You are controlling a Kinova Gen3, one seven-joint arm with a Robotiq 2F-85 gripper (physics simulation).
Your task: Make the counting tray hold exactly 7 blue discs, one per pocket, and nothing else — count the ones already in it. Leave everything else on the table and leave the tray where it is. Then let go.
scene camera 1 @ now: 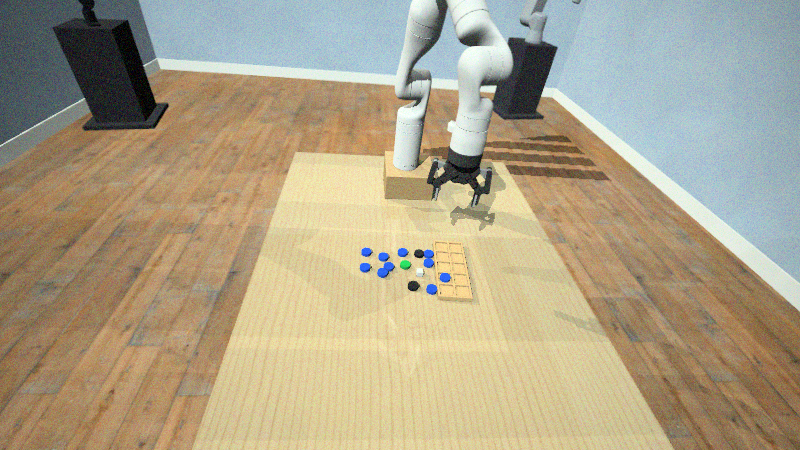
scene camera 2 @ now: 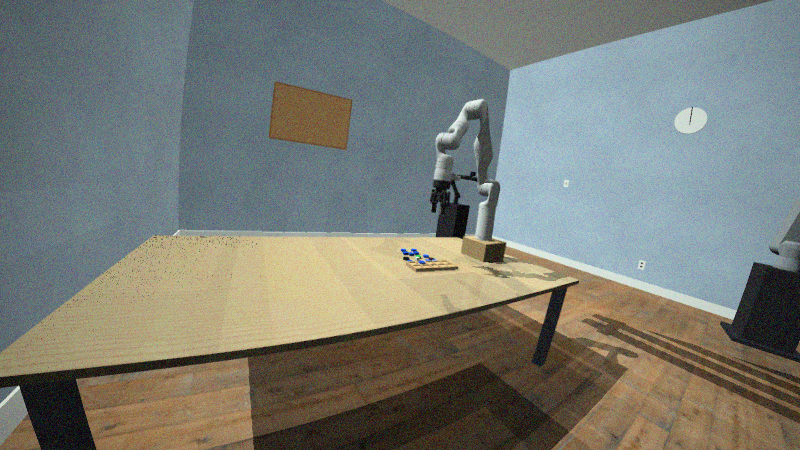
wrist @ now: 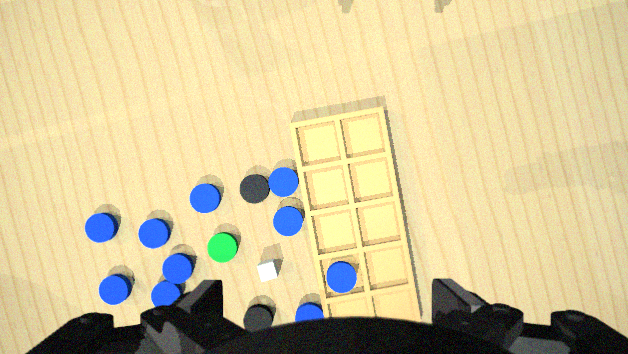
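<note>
The wooden counting tray (scene camera 1: 455, 298) (wrist: 352, 204) has two columns of pockets. One blue disc (scene camera 1: 444, 277) (wrist: 341, 277) sits in its left column, fourth pocket down in the wrist view; the other pockets showing there look empty, the lowest partly hidden by the gripper. Blue discs (wrist: 283, 182) (wrist: 288, 221) (wrist: 309, 312) lie close along its left side. Several more (wrist: 205, 198) (wrist: 154, 233) (wrist: 101, 227) (wrist: 177, 268) (wrist: 115, 289) lie farther left, one (wrist: 165, 294) partly behind a finger. My gripper (scene camera 1: 455, 200) (scene camera 2: 438, 210) (wrist: 327, 302) is open and empty, high above the table, behind the tray in scene camera 1.
A green disc (scene camera 1: 405, 264) (wrist: 222, 247), a white cube (scene camera 1: 419, 272) (wrist: 267, 270) and two black discs (scene camera 1: 419, 253) (scene camera 1: 412, 286) (wrist: 254, 188) (wrist: 258, 316) lie among the loose blue discs. One black disc touches or nearly touches a blue one. The arm's wooden base block (scene camera 1: 405, 185) (scene camera 2: 482, 250) stands behind.
</note>
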